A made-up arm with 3 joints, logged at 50 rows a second.
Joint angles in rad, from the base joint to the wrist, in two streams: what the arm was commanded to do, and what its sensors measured. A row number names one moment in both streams.
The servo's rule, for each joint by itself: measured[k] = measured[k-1] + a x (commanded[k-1-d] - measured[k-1]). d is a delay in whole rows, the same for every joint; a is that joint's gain. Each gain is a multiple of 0.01, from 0.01 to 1. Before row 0 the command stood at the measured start. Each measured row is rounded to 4 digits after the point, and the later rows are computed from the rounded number. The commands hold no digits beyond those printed.
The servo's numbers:
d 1
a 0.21 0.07 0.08
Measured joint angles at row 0:
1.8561 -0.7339 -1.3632
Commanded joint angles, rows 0 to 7:
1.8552 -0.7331 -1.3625
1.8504 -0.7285 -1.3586
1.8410 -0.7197 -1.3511
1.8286 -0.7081 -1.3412
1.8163 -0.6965 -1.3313
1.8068 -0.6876 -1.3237
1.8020 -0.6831 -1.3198
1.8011 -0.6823 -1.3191
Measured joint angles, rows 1 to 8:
1.8561 -0.7339 -1.3632
1.8559 -0.7338 -1.3631
1.8547 -0.7334 -1.3627
1.8518 -0.7324 -1.3618
1.8469 -0.7307 -1.3602
1.8405 -0.7283 -1.3579
1.8334 -0.7255 -1.3552
1.8268 -0.7225 -1.3524

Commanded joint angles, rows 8 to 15:
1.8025 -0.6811 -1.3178
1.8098 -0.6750 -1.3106
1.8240 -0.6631 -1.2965
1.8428 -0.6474 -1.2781
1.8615 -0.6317 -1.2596
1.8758 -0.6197 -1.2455
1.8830 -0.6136 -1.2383
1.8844 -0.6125 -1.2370
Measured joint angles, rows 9 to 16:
1.8214 -0.7197 -1.3497
1.8174 -0.7170 -1.3471
1.8158 -0.7141 -1.3442
1.8175 -0.7105 -1.3404
1.8228 -0.7061 -1.3354
1.8309 -0.7009 -1.3293
1.8403 -0.6952 -1.3226
1.8493 -0.6895 -1.3159

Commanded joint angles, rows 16 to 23:
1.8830 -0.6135 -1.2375
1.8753 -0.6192 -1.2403
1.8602 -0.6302 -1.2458
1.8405 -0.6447 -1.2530
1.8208 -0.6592 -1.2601
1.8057 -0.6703 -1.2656
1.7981 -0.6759 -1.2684
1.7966 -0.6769 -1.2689
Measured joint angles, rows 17 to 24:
1.8567 -0.6841 -1.3096
1.8622 -0.6792 -1.3038
1.8650 -0.6750 -1.2987
1.8640 -0.6719 -1.2945
1.8591 -0.6700 -1.2912
1.8511 -0.6692 -1.2887
1.8416 -0.6693 -1.2869
1.8325 -0.6698 -1.2854

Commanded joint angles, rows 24 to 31:
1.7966 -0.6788 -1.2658
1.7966 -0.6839 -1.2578
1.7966 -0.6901 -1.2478
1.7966 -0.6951 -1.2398
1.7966 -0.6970 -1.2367
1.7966 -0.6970 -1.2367
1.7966 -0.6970 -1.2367
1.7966 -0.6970 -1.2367
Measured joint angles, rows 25 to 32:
1.8250 -0.6703 -1.2841
1.8190 -0.6709 -1.2826
1.8143 -0.6718 -1.2806
1.8106 -0.6731 -1.2780
1.8077 -0.6746 -1.2749
1.8054 -0.6762 -1.2718
1.8036 -0.6777 -1.2690
1.8021 -0.6791 -1.2664

